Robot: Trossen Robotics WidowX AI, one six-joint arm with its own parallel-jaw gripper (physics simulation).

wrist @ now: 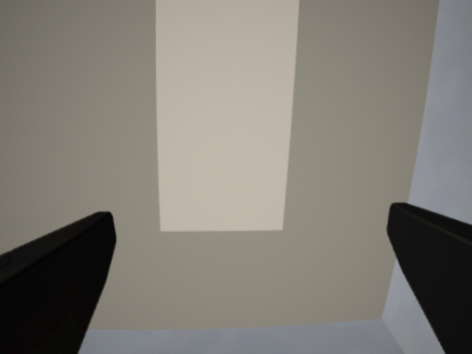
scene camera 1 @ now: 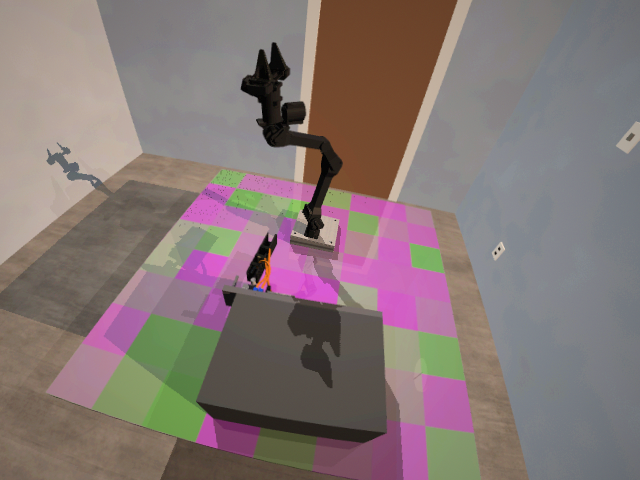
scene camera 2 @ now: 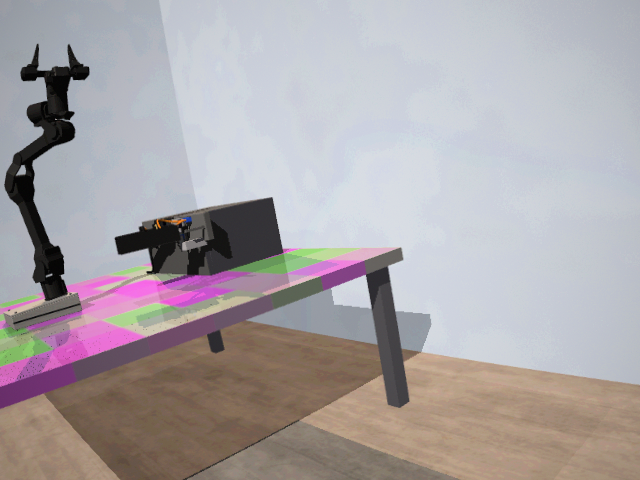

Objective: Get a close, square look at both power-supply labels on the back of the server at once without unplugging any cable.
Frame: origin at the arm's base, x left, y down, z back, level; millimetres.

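Seen in the pictures: gripper, fingertip midpoint: point(wrist: 252, 222) point(scene camera 1: 268, 45) point(scene camera 2: 53, 44); arm's base, origin of the base link: point(scene camera 1: 312, 233) point(scene camera 2: 56, 297).
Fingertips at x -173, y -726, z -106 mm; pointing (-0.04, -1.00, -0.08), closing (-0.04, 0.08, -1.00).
Note:
Offsets run from my fingertips to a thing's top centre. "*": to the spot under its first point.
The server point(scene camera 1: 299, 361) point(scene camera 2: 245, 232) is a dark grey box on the table, its back towards the arm's base. A black cable-management arm point(scene camera 1: 261, 258) point(scene camera 2: 144, 239) sticks out from its back, with orange cables @[* dx +78, dy +597, dz -257 mm] point(scene camera 1: 265, 271) point(scene camera 2: 169, 222) and a blue connector @[dx +73, dy +574, dz -356 mm] point(scene camera 1: 257, 289) point(scene camera 2: 187, 219) beside it. The power-supply labels cannot be made out in any view. My gripper point(scene camera 1: 267, 49) point(scene camera 2: 53, 47) point(wrist: 252, 222) is open and empty, raised high above the table and pointing upward, well apart from the server. The wrist view faces the ceiling.
The table point(scene camera 1: 442, 346) point(scene camera 2: 297, 289) has a pink and green checkered top. The arm's pale base plate point(scene camera 1: 330, 238) point(scene camera 2: 43, 311) stands on it, behind the server. A brown door point(scene camera 1: 379, 77) is behind the arm. A bright ceiling panel point(wrist: 225, 115) shows in the wrist view.

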